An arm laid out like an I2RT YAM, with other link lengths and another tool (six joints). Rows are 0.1 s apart.
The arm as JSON. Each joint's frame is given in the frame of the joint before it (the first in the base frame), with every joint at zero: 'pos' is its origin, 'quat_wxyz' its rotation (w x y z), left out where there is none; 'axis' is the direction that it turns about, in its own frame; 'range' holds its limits. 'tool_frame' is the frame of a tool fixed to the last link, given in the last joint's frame.
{
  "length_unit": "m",
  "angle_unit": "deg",
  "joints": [
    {
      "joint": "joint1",
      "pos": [
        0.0,
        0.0,
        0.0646
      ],
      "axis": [
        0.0,
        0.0,
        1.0
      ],
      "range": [
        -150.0,
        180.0
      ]
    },
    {
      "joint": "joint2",
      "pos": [
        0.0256,
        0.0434,
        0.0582
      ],
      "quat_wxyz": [
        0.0,
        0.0,
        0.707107,
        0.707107
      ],
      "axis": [
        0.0,
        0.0,
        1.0
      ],
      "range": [
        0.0,
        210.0
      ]
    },
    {
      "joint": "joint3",
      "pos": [
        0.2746,
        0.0,
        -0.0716
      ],
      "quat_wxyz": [
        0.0,
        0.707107,
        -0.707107,
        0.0
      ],
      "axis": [
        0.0,
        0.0,
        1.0
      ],
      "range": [
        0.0,
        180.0
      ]
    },
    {
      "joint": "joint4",
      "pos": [
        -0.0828,
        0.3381,
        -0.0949
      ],
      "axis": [
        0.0,
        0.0,
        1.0
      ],
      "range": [
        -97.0,
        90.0
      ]
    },
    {
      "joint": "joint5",
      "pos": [
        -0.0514,
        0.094,
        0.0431
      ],
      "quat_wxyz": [
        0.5,
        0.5,
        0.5,
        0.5
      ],
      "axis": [
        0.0,
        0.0,
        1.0
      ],
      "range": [
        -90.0,
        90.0
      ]
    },
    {
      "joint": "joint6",
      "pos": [
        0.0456,
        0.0,
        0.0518
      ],
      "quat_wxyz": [
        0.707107,
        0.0,
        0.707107,
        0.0
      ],
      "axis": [
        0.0,
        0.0,
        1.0
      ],
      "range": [
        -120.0,
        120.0
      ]
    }
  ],
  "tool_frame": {
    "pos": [
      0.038,
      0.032,
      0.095
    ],
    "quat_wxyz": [
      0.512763,
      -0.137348,
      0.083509,
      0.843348
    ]
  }
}
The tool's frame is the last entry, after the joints.
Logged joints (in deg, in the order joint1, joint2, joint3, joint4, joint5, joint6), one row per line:
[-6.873 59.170 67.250 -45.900 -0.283 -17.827]
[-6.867 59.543 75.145 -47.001 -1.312 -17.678]
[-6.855 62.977 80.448 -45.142 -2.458 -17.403]
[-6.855 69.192 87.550 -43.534 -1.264 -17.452]
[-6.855 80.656 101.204 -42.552 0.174 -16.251]
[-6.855 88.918 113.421 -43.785 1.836 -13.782]
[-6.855 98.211 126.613 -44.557 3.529 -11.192]
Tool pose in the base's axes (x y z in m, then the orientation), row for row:
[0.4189 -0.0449 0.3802 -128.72 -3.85 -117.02]
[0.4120 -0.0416 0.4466 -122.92 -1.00 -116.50]
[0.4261 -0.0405 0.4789 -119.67 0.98 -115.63]
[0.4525 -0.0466 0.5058 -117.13 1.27 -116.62]
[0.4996 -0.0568 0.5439 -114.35 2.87 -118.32]
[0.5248 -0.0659 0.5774 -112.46 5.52 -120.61]
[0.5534 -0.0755 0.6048 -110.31 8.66 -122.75]
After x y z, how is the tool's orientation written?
As angles about the fixed x, y, z axes (roll, pitch, yaw), in degrees.
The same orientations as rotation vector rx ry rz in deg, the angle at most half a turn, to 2 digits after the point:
[-77.36 121.84 -61.60]
[-72.86 116.50 -64.18]
[-70.40 113.11 -64.93]
[-68.03 111.88 -67.34]
[-63.86 110.99 -69.27]
[-58.73 111.17 -70.00]
[-53.15 110.89 -70.59]

